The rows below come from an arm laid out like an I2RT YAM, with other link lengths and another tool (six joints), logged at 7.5 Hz.
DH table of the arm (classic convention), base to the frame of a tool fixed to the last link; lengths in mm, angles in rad. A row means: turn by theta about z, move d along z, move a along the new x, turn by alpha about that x. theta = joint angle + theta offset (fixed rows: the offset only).
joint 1: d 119.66  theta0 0  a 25.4  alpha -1.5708
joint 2: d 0  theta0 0  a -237.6  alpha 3.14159
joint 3: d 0  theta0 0.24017  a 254.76  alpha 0
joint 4: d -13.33  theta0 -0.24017  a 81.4  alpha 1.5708
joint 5: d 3.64  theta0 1.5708  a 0  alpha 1.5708
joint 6: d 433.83  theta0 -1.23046  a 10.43  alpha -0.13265
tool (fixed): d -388.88  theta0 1.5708  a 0  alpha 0
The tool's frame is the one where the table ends.
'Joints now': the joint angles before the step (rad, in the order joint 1, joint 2, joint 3, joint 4, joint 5, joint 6). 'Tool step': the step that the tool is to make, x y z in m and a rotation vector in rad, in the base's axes. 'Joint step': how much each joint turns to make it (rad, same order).
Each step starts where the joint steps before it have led.
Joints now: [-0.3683, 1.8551, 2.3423, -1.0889, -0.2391, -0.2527]
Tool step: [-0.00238, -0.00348, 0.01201, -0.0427, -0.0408, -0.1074]
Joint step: [0.0013, -0.0221, 0.0091, 0.0294, 0.1051, 0.0383]
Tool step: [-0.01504, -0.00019, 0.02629, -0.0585, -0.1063, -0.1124]
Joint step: [-0.0005, -0.0717, -0.0222, 0.0738, 0.1068, 0.0371]
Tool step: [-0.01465, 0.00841, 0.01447, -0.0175, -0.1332, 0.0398]
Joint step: [0.0022, -0.1085, -0.1474, 0.1704, -0.0461, 0.0165]
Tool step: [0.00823, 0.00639, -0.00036, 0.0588, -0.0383, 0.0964]
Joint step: [0.0160, 0.0209, -0.0108, 0.0524, -0.0960, 0.0443]
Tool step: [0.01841, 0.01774, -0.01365, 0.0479, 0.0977, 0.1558]
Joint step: [0.0501, 0.1123, 0.1270, -0.1271, -0.1047, -0.0204]
